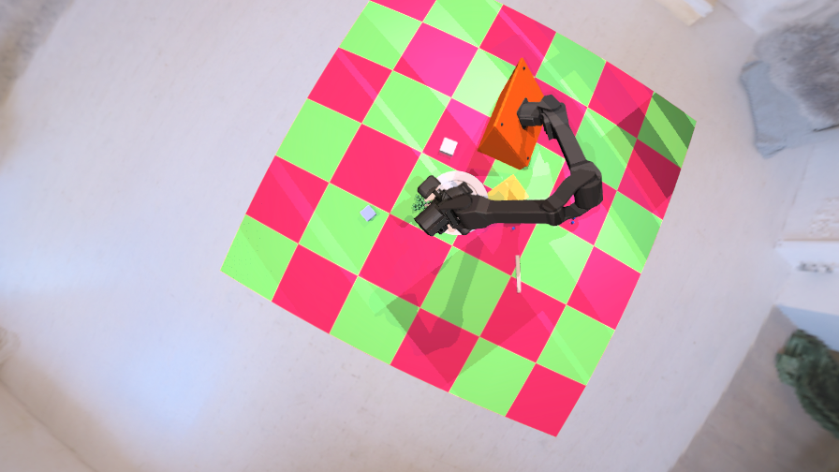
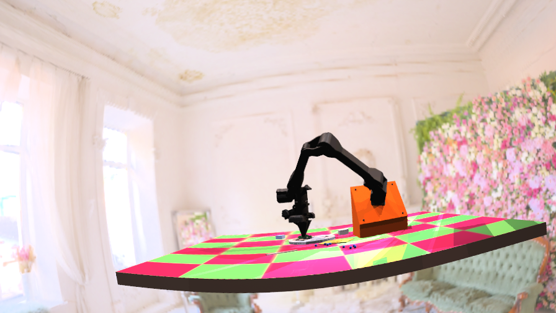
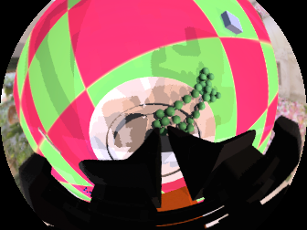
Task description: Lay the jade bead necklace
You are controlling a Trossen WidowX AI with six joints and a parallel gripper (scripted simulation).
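My gripper tip is now 40 mm past the round bead board, 20 mm to the right of it and 10 mm above it. From my gripper tip the other things lie so: pale blue cube 190 mm to the right, 140 mm ahead, 10 mm below; then white cube 170 mm behind, 90 mm to the right, 10 mm below; then yellow patch 150 mm to the left, 150 mm behind, 20 mm below.
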